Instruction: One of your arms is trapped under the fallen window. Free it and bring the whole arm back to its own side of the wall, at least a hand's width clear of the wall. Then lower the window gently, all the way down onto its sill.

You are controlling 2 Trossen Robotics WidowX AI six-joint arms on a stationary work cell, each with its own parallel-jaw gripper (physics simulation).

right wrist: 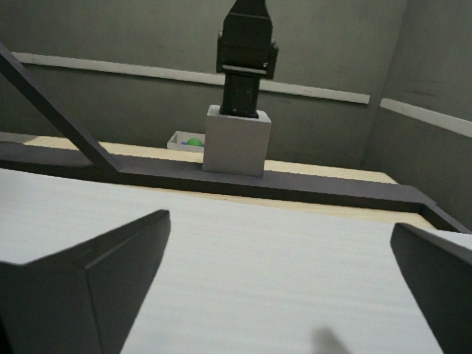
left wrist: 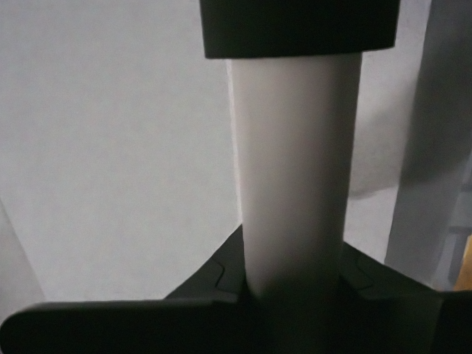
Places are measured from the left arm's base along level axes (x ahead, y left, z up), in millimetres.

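Pixels of known places: right gripper, fingertip midpoint: (right wrist: 280, 226); left arm's base, link origin: (right wrist: 238, 112).
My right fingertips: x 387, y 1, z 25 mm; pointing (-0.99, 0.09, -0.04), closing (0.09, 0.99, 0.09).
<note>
For each thing: its top centre in the pictures, then the offset to it from my right fingertips. "spot": a spot on its surface instead. Level surfaces: height alone.
- pale round bar, surface spot: (left wrist: 295, 150) spot: dx +101, dy -78, dz +230 mm
- black end piece, surface spot: (left wrist: 300, 27) spot: dx +95, dy -93, dz +231 mm
- white surface, surface height: dz -38 mm
- pale flat surface, surface spot: (left wrist: 115, 150) spot: dx +157, dy -65, dz +286 mm
- grey block, top centre: (right wrist: 238, 112) dx -387, dy -1, dz -25 mm
A pale round bar (left wrist: 295, 150), which looks like the window's handle, runs down the left wrist view from a black end piece (left wrist: 300, 27). My left gripper (left wrist: 274, 229) is shut on this bar, with a dark finger on each side of it. My right gripper (right wrist: 280, 226) is open and empty, its fingers wide apart above a white surface (right wrist: 280, 270). The window's pane, the sill and the trapped part of an arm cannot be made out.
A pale flat surface (left wrist: 115, 150) lies behind the bar, with a yellow edge (left wrist: 465, 270) at the far right. In the right wrist view, a dark beam (right wrist: 320, 187) crosses behind the white surface. A grey block (right wrist: 236, 145) carries a black arm part (right wrist: 247, 45). A small bin (right wrist: 175, 141) holds a green thing.
</note>
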